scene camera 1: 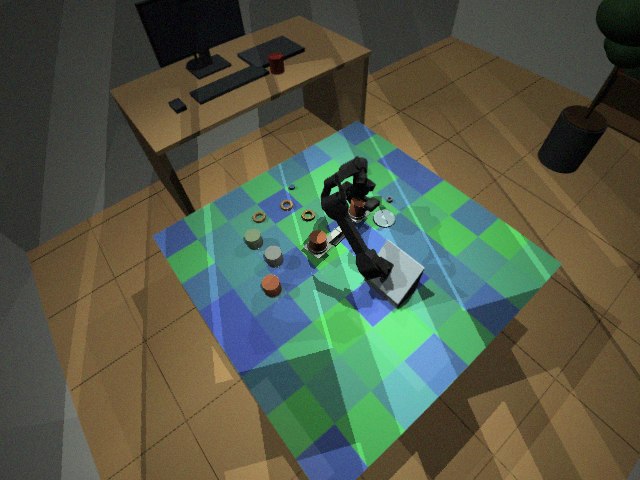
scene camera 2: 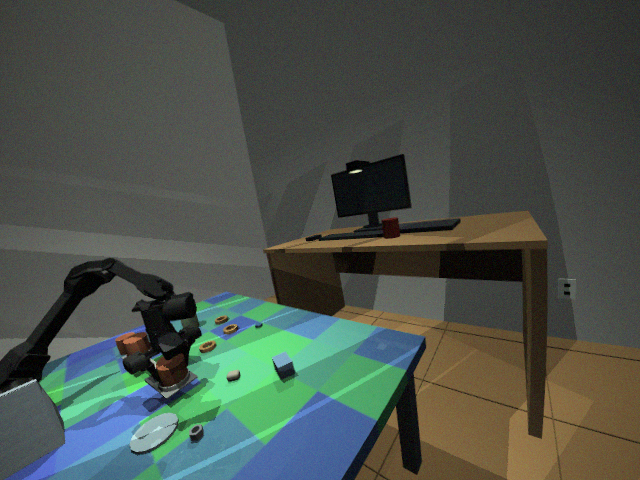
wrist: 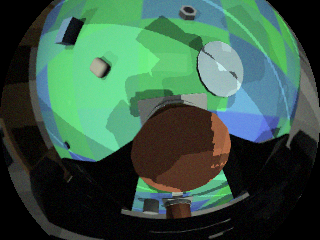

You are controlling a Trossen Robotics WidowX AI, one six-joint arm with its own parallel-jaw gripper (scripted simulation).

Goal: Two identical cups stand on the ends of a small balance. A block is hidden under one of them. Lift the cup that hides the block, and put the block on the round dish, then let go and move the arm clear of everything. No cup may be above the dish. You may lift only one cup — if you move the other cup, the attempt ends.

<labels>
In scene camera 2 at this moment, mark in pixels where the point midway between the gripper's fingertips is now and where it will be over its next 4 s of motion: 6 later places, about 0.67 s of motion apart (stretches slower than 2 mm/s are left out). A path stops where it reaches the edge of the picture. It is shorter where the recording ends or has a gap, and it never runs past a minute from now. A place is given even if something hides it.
My gripper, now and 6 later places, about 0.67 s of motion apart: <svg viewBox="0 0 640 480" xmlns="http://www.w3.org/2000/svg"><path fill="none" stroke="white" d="M173 374L171 367L168 359L166 350L162 341L160 342L115 410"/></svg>
</labels>
